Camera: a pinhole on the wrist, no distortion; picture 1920 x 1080 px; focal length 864.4 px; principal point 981.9 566.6 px. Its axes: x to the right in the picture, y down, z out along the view. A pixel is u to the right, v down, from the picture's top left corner.
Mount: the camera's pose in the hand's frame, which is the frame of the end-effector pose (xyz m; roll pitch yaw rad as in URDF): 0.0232 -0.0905 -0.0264 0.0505 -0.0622 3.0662
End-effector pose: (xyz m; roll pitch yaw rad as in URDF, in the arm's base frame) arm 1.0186 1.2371 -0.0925 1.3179 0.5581 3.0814
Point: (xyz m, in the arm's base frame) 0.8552 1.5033 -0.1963
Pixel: 493.0 469.9
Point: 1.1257 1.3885 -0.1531
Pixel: 1454.4 933.1
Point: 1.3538 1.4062 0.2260
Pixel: outside the picture
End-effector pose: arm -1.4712 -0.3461 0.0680 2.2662 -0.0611 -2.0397
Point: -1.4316 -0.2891 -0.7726
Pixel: outside the picture
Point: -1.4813 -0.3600 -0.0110
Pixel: 1179.5 286.3
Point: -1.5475 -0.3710 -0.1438
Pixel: 938.8 762.9
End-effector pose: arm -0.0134 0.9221 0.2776 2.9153 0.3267 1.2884
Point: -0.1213 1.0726 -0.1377
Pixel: 470.7 894.7
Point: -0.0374 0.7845 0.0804
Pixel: 1363.9 450.0
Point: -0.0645 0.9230 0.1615
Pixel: 1034.6 495.5
